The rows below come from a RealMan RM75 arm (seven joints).
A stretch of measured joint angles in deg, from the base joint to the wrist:
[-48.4, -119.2, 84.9, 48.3, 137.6, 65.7, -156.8]
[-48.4, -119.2, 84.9, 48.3, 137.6, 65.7, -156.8]
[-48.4, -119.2, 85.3, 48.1, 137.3, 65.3, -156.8]
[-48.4, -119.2, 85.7, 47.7, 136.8, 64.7, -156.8]
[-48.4, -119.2, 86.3, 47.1, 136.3, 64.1, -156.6]
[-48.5, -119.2, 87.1, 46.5, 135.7, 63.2, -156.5]
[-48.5, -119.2, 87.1, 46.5, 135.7, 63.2, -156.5]
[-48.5, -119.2, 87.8, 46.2, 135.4, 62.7, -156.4]
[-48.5, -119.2, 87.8, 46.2, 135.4, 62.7, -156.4]
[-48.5, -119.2, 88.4, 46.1, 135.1, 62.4, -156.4]
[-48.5, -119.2, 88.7, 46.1, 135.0, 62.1, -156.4]
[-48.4, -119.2, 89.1, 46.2, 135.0, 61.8, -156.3]
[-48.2, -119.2, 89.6, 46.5, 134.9, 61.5, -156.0]
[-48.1, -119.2, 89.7, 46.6, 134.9, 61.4, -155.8]
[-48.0, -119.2, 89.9, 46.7, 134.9, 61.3, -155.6]
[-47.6, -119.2, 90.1, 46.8, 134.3, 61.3, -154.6]
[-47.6, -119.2, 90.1, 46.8, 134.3, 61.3, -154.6]
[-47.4, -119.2, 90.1, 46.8, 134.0, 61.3, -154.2]
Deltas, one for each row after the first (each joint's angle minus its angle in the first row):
[0.0, 0.0, 0.0, 0.0, 0.0, 0.0, 0.0]
[0.0, 0.0, 0.4, -0.2, -0.3, -0.4, 0.0]
[0.0, 0.0, 0.8, -0.6, -0.8, -1.0, 0.0]
[0.0, 0.0, 1.4, -1.2, -1.3, -1.6, 0.2]
[-0.1, 0.0, 2.2, -1.8, -1.9, -2.5, 0.3]
[-0.1, 0.0, 2.2, -1.8, -1.9, -2.5, 0.3]
[-0.1, 0.0, 2.9, -2.1, -2.2, -3.0, 0.4]
[-0.1, 0.0, 2.9, -2.1, -2.2, -3.0, 0.4]
[-0.1, 0.0, 3.5, -2.2, -2.5, -3.3, 0.4]
[-0.1, 0.0, 3.8, -2.2, -2.6, -3.6, 0.4]
[0.0, 0.0, 4.2, -2.1, -2.6, -3.9, 0.5]
[0.2, 0.0, 4.7, -1.8, -2.7, -4.2, 0.8]
[0.3, 0.0, 4.8, -1.7, -2.7, -4.3, 1.0]
[0.4, 0.0, 5.0, -1.6, -2.7, -4.4, 1.2]
[0.8, 0.0, 5.2, -1.5, -3.3, -4.4, 2.2]
[0.8, 0.0, 5.2, -1.5, -3.3, -4.4, 2.2]
[1.0, 0.0, 5.2, -1.5, -3.6, -4.4, 2.6]

